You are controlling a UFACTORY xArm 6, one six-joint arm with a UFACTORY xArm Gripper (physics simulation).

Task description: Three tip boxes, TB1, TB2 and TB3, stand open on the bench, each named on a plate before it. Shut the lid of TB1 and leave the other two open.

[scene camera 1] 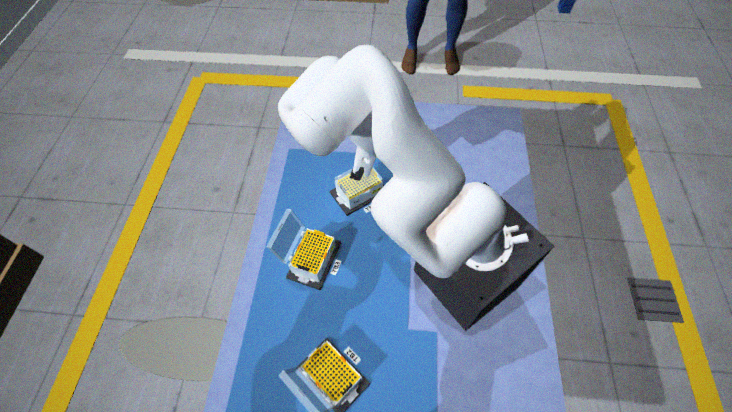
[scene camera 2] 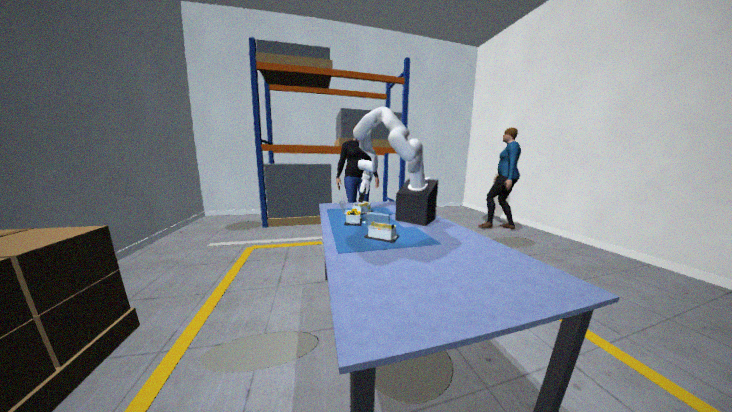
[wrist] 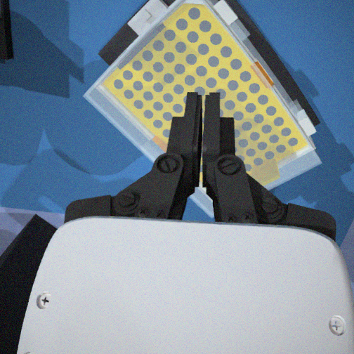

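TB1 is the far box in scene camera 1, its name plate mostly hidden by the arm. Its clear lid lies down over the yellow tip rack; whether it is fully latched I cannot tell. My gripper is shut and empty, its fingertips over the middle of that lid, touching or very close. TB3 is in the middle with its lid standing open. TB2 is nearest scene camera 2, its lid also open.
The boxes stand on a blue mat on the bench. The black arm base is beside the mat. My arm reaches across above TB1. A person stands beyond the bench, another by the right wall.
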